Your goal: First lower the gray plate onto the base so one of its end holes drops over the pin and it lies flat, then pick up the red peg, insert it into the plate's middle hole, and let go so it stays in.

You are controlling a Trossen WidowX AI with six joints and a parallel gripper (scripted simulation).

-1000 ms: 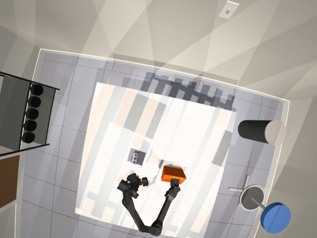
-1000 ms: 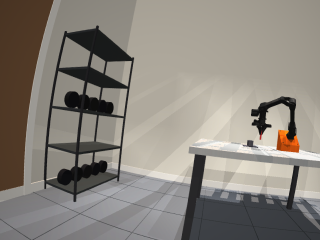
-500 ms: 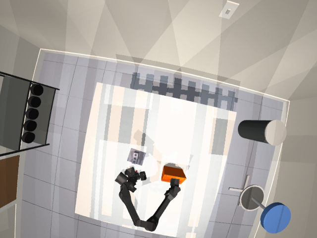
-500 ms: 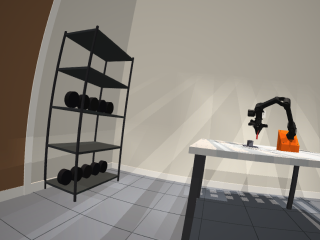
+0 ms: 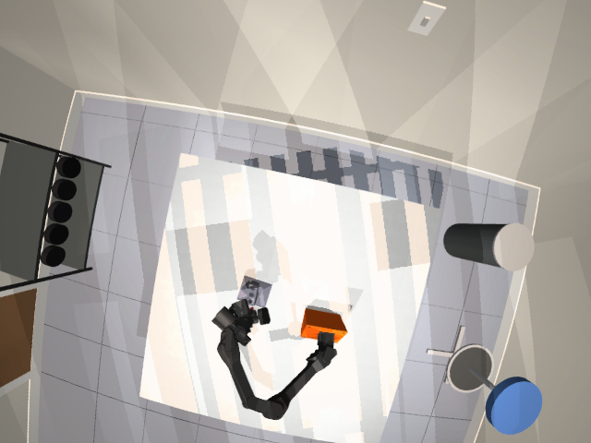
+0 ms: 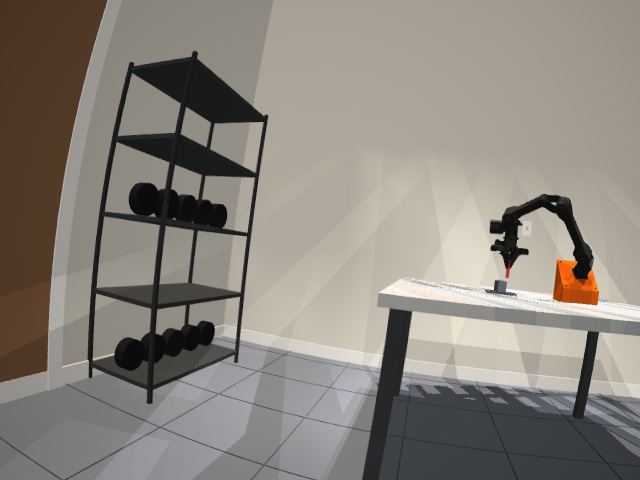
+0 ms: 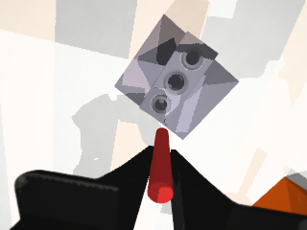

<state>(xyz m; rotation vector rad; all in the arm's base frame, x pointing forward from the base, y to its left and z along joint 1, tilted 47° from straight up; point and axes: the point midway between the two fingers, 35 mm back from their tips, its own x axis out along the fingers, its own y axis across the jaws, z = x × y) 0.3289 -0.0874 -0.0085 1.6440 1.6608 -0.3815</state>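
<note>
The gray plate lies 1 cm ahead of my gripper tip, 5 cm to the right of it and 7 cm below it. Round my gripper tip: darker base (1 cm ahead, 4 cm to the right, 11 cm below); red peg (right at my gripper tip).
</note>
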